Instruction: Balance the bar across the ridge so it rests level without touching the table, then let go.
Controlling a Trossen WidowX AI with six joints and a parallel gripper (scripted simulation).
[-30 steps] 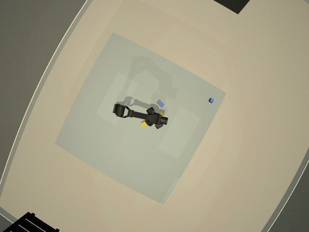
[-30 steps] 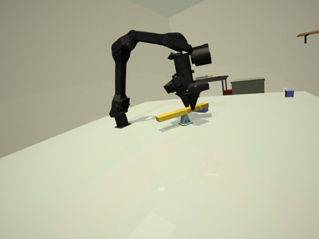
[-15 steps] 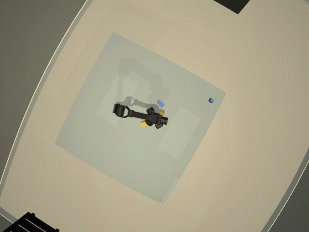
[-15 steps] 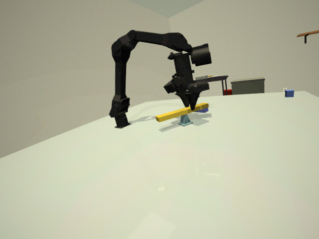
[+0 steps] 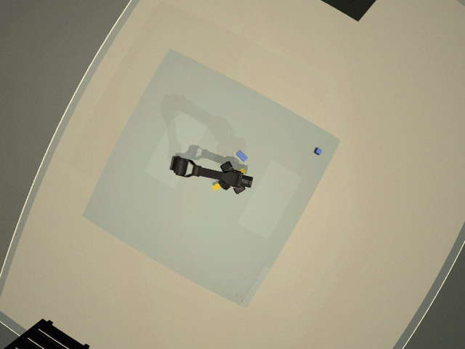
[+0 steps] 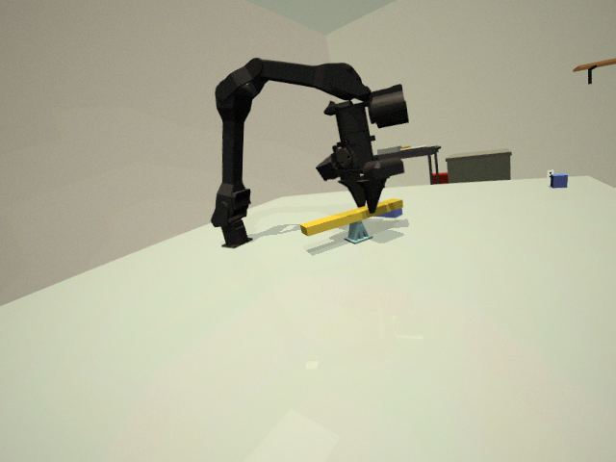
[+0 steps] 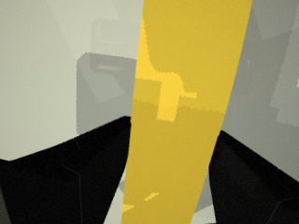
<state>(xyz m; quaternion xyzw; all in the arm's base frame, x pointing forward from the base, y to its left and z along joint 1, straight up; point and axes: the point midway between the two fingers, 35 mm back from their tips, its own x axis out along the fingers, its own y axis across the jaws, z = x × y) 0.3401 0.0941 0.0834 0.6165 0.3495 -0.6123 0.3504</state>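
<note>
Right now my gripper tip is 1 cm past the yellow bar and 2 cm to the left of it. From my gripper tip the other things lie so: small blue cube (40 cm ahead, 41 cm to the left, 3 cm below).
</note>
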